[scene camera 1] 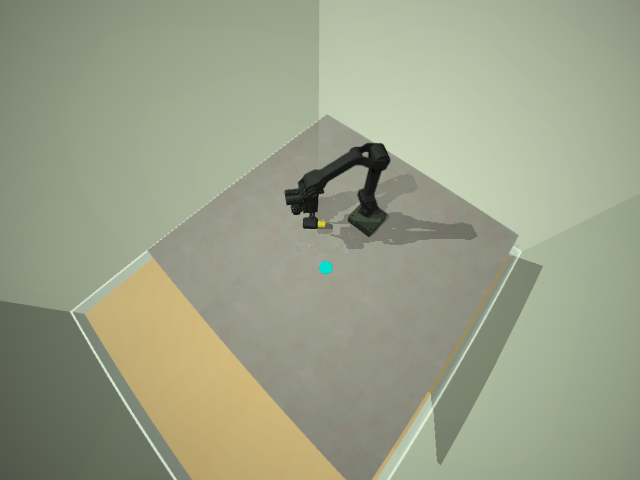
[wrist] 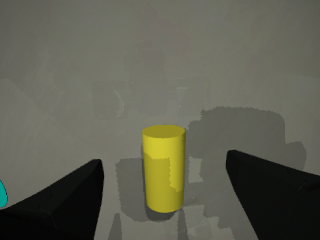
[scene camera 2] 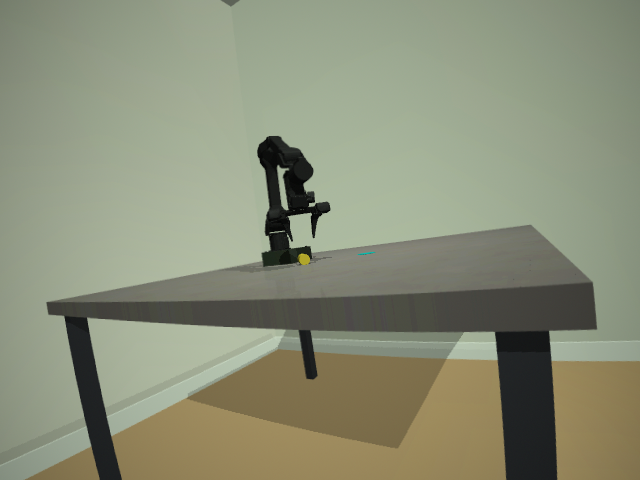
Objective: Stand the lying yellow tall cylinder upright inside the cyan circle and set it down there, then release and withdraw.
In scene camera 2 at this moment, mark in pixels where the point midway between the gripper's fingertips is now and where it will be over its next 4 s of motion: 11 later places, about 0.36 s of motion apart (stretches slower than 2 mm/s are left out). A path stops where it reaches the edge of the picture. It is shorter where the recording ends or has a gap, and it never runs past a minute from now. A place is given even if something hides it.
My gripper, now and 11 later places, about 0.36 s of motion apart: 303,239; 304,259; 304,258; 303,249; 301,238; 299,227; 303,223; 312,219; 321,218; 330,215; 338,213; 345,212
